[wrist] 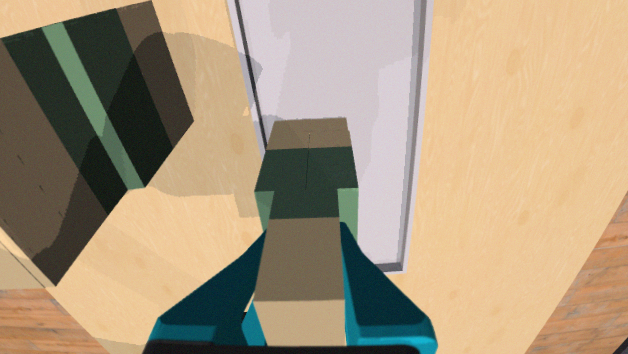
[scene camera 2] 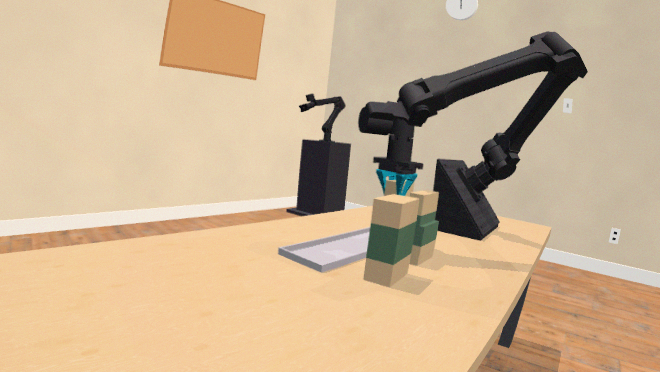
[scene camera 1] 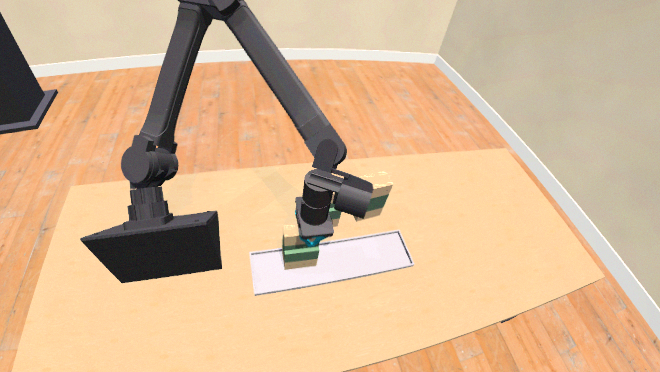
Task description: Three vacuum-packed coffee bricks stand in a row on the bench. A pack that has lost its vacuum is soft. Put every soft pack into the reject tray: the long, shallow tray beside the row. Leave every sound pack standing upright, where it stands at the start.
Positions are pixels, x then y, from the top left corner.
Labels:
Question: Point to a reject tray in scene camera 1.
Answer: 337,260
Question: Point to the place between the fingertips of my gripper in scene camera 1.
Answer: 309,240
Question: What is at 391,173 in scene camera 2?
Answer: My gripper.

